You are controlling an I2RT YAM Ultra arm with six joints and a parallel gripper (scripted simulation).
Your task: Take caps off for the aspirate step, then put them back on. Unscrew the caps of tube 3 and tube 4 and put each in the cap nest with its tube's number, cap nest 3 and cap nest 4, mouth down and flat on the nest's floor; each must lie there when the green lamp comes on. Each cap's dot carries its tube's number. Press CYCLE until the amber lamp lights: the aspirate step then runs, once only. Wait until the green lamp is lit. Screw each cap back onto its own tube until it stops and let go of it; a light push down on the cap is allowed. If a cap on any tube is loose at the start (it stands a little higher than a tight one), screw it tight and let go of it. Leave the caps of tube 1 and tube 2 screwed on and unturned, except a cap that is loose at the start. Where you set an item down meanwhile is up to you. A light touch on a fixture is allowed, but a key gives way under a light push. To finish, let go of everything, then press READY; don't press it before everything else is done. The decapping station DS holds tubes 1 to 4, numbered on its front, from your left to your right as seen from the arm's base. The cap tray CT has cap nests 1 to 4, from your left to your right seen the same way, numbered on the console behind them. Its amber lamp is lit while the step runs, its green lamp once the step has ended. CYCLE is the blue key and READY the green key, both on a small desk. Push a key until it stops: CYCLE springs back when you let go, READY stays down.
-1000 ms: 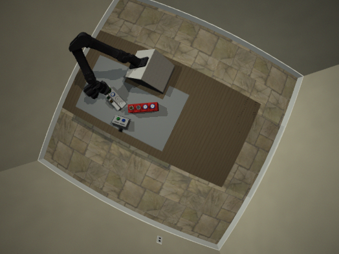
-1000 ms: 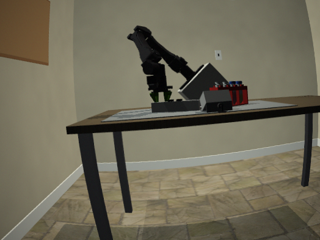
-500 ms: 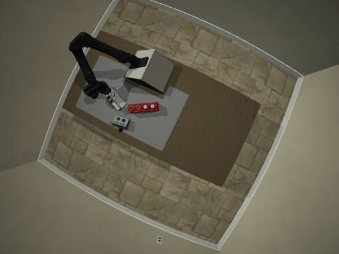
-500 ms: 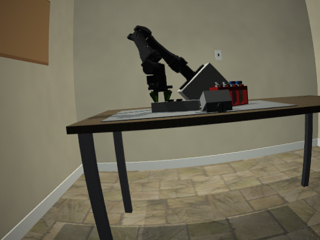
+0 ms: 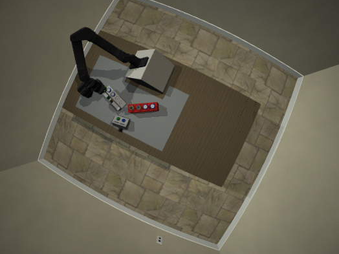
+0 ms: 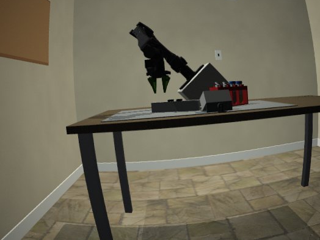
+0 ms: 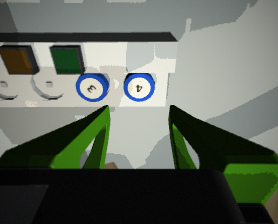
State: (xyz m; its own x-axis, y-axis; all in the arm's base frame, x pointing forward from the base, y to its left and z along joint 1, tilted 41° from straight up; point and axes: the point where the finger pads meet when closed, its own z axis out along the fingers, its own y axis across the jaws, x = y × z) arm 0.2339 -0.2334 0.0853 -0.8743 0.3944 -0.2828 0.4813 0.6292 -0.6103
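My gripper is now 180 mm short of the green key, 180 mm to the right of it and 30 mm above it. Round my hand: blue key (180 mm ahead, 220 mm to the left, 30 mm below); cap 3 (10 mm ahead, 50 mm to the left, 80 mm below); cap 4 (10 mm behind, 10 mm to the left, 80 mm below).
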